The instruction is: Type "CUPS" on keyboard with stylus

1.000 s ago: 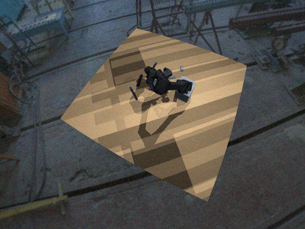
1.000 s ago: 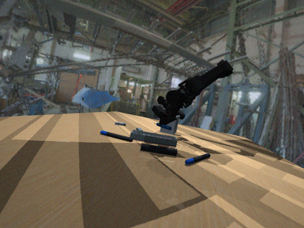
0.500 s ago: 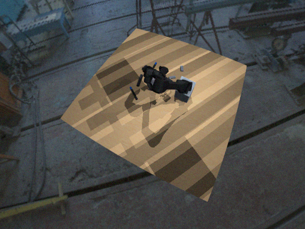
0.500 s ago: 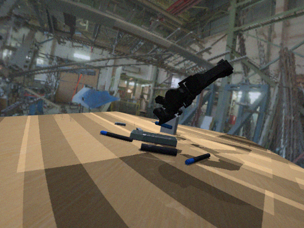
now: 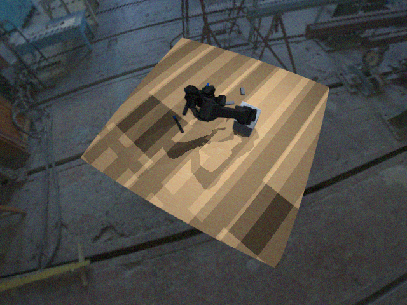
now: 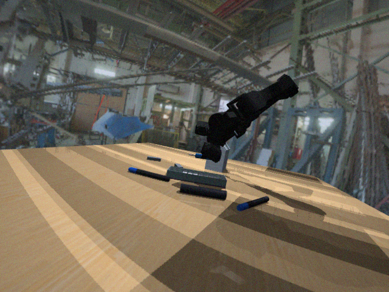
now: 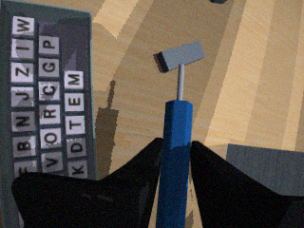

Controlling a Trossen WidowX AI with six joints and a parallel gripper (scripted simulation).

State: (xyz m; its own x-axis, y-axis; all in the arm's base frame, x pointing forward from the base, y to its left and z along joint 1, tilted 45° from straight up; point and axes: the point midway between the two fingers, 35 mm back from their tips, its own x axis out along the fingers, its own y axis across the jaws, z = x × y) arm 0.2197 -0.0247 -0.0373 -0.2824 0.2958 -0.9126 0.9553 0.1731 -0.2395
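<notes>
The stylus tip is 5 cm to the right of my gripper tip. Also, from my gripper tip: blue stylus (1 cm to the right).
</notes>
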